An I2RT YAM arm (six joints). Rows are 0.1 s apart.
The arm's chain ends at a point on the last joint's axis. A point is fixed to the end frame.
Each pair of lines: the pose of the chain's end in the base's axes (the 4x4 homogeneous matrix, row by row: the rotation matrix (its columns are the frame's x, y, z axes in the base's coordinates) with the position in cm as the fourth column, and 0 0 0 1 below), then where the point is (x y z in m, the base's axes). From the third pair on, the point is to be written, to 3 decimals.
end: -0.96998, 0.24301, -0.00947, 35.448; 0.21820, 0.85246, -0.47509, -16.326; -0.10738, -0.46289, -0.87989, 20.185; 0, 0, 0, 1
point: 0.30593 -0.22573 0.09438
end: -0.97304, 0.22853, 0.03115, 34.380; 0.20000, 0.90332, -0.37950, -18.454; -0.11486, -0.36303, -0.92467, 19.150; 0, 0, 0, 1
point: 0.30040 -0.23668 0.07658
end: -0.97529, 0.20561, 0.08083, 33.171; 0.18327, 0.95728, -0.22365, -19.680; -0.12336, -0.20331, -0.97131, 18.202; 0, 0, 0, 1
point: 0.295 -0.231 0.058
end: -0.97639, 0.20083, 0.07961, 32.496; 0.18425, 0.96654, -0.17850, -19.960; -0.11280, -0.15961, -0.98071, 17.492; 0, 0, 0, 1
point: 0.288 -0.228 0.050
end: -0.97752, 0.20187, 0.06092, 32.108; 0.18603, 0.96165, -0.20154, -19.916; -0.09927, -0.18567, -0.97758, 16.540; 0, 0, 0, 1
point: 0.282 -0.231 0.042
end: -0.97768, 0.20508, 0.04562, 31.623; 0.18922, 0.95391, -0.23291, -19.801; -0.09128, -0.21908, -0.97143, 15.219; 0, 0, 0, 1
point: 0.275 -0.233 0.030
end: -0.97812, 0.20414, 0.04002, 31.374; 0.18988, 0.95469, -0.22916, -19.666; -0.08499, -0.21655, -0.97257, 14.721; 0, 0, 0, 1
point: 0.272 -0.231 0.025
